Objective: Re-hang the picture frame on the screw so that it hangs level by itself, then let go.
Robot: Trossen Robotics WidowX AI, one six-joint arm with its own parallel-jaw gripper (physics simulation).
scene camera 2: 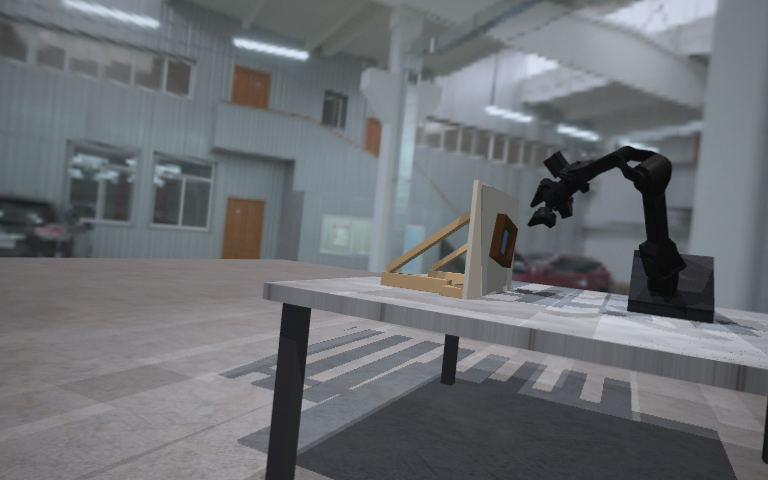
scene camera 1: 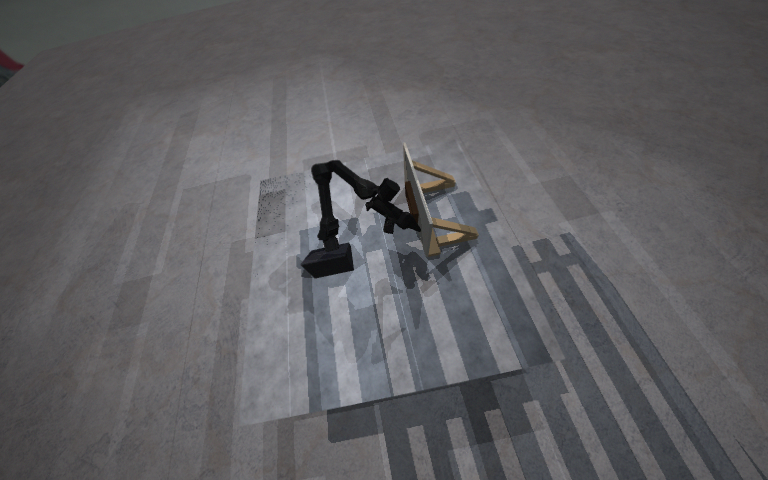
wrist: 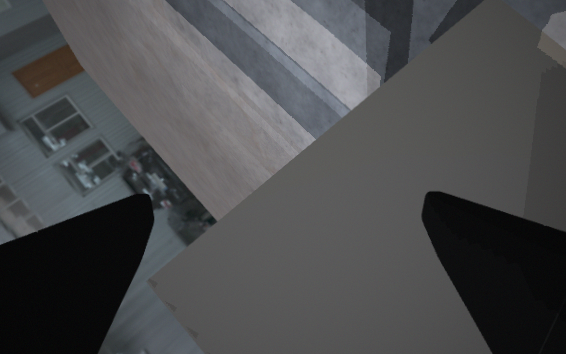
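Seen in the pictures: gripper, fingertip midpoint: (scene camera 2: 529, 216) (scene camera 1: 417, 228) (wrist: 289, 206); arm's base at its link origin: (scene camera 2: 662, 287) (scene camera 1: 332, 249).
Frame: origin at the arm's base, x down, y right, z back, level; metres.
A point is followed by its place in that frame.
Observation:
The brown picture frame (scene camera 1: 411, 199) {z -0.421, x -0.142, y -0.040 m} (scene camera 2: 498, 238) {z -0.434, x -0.089, y -0.145 m} with a blue middle is against the front of an upright pale panel (scene camera 1: 428, 234) {z -0.490, x 0.051, y 0.061 m} (scene camera 2: 488, 204) (wrist: 325, 260). It looks tilted in scene camera 2. The screw does not show. The picture frame does not show in the wrist view. My gripper (scene camera 1: 417, 225) {z -0.382, x -0.178, y 0.133 m} (scene camera 2: 531, 214) {z -0.382, x -0.178, y 0.133 m} (wrist: 289, 206) {z -0.382, x -0.178, y 0.133 m} is open and empty. In scene camera 2 it is in front of the panel, above the picture frame's middle and apart from it. In the wrist view the bare panel face lies beyond and between the fingers.
Wooden braces (scene camera 1: 455, 230) {z -0.567, x -0.059, y 0.134 m} (scene camera 2: 428, 243) {z -0.606, x -0.056, y -0.249 m} stand behind the panel. My black base (scene camera 1: 328, 263) {z 0.018, x -0.057, y 0.099 m} (scene camera 2: 699, 288) {z 0.086, x -0.008, y -0.002 m} sits on the table (scene camera 1: 271, 367) {z 0.373, x 0.076, y 0.422 m} (scene camera 2: 396, 316) {z -0.558, x 0.100, y -0.592 m}, facing the panel's front. A small pale block (wrist: 554, 42) shows at the wrist view's upper right edge. Striped shadows cross the table and floor.

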